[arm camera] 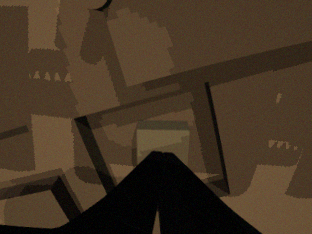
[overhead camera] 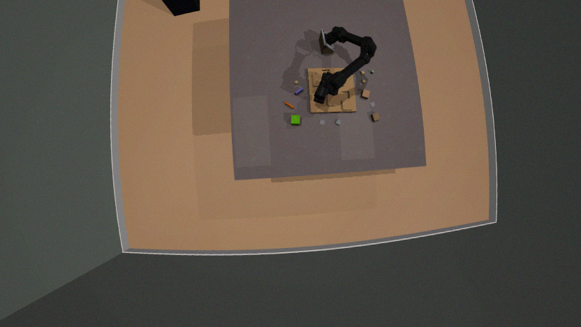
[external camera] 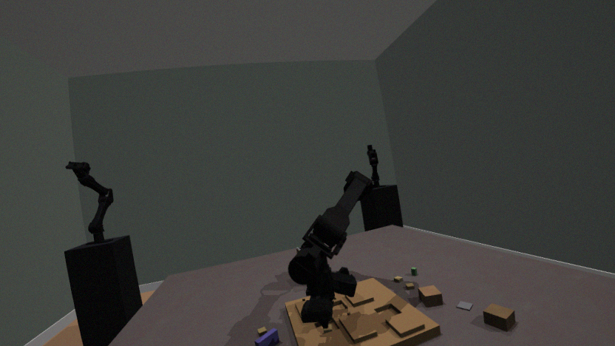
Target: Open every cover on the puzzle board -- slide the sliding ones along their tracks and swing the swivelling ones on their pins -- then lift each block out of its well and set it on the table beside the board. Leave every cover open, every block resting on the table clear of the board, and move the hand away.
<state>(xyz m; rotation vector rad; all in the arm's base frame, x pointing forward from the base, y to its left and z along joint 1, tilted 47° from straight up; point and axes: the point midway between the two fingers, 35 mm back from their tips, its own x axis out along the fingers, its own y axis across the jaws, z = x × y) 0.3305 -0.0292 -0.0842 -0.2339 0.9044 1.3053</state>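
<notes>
Right now my gripper tip is 30 mm past the purple piece and 140 mm to the left of it. Round my gripper tip: orange stick 60 mm ahead, 210 mm to the right, 10 mm below; green cube 160 mm ahead, 180 mm to the right, 10 mm above; tiny green piece 120 mm behind, 370 mm to the left, 10 mm below.
</notes>
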